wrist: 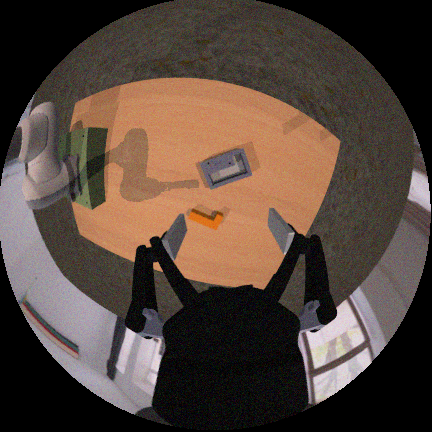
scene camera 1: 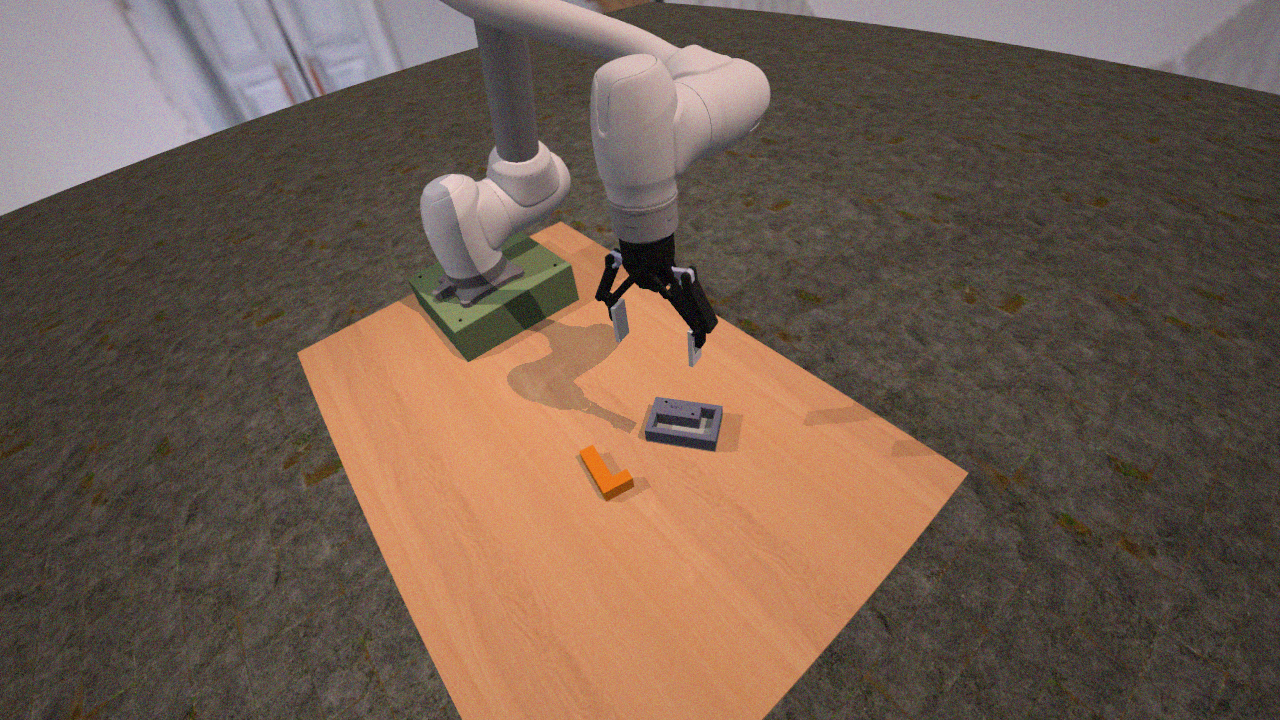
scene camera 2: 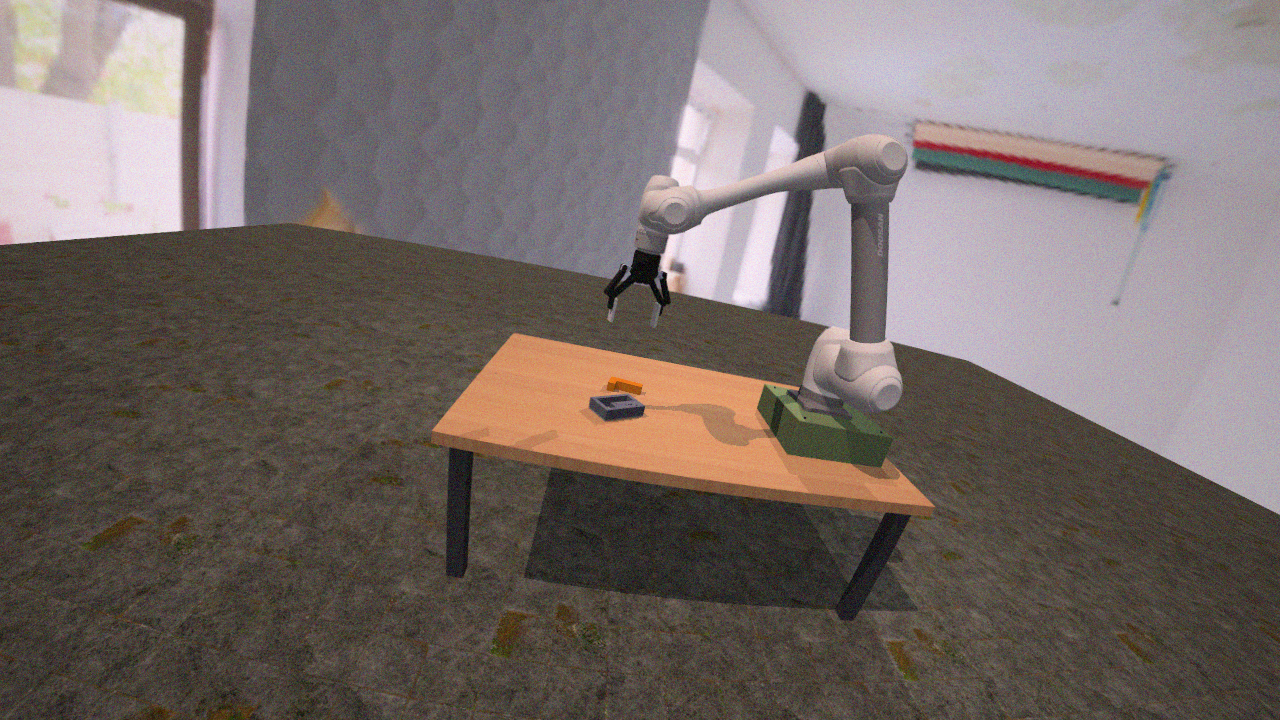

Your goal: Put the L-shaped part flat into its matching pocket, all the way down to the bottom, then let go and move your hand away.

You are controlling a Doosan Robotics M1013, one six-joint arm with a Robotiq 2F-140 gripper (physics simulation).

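An orange L-shaped part rests on the table, and a grey pocket block is in view as well. My own gripper, which the wrist view shows too, is open and holds nothing.
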